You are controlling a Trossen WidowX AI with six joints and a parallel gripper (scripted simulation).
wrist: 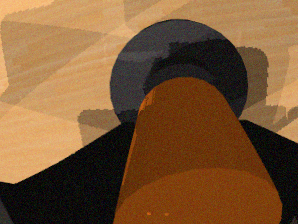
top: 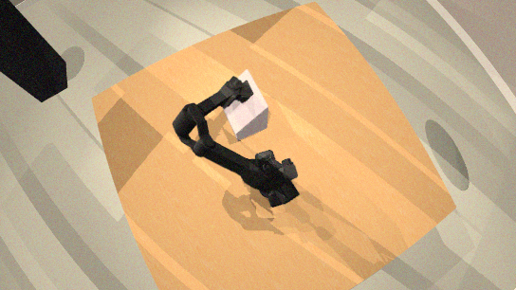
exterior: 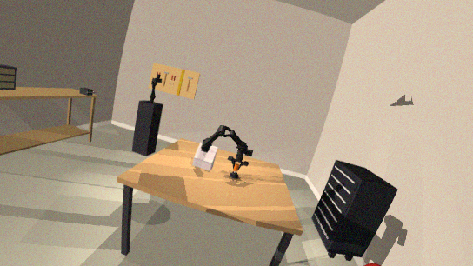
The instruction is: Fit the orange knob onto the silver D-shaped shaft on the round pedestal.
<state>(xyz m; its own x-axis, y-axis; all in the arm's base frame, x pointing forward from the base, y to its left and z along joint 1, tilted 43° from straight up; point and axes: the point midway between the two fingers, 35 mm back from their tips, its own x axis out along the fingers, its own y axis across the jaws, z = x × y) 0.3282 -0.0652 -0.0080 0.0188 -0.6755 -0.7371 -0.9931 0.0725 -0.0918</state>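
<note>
My gripper tip is now 3 cm below the orange knob. The rest, counted from my gripper tip: dark round pedestal (4 cm below).
</note>
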